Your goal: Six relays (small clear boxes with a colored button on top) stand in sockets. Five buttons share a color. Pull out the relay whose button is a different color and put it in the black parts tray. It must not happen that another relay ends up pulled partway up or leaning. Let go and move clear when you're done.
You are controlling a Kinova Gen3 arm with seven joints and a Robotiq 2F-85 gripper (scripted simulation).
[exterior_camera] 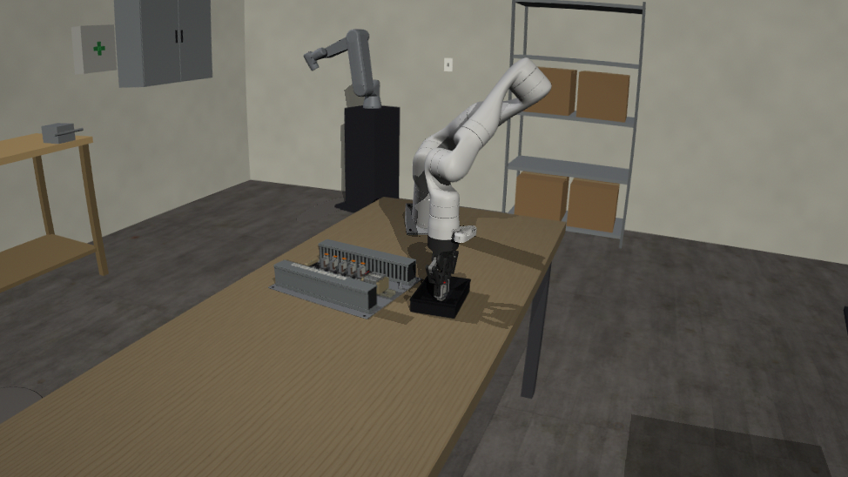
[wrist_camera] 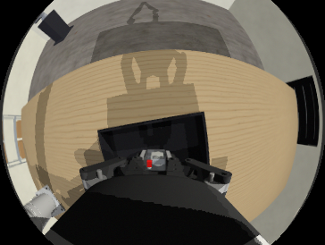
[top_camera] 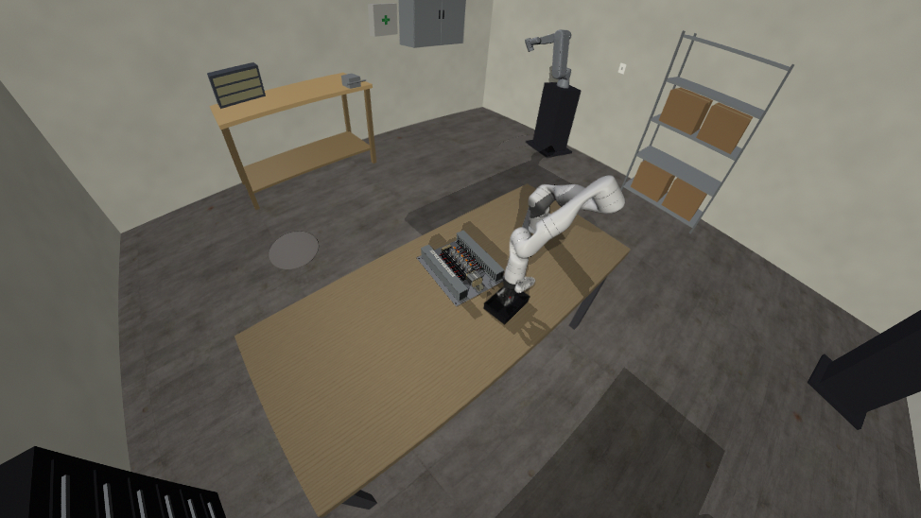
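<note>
Right now my hand is 1 cm above the relay. Also, from my hand: black parts tray (2 cm below).
</note>
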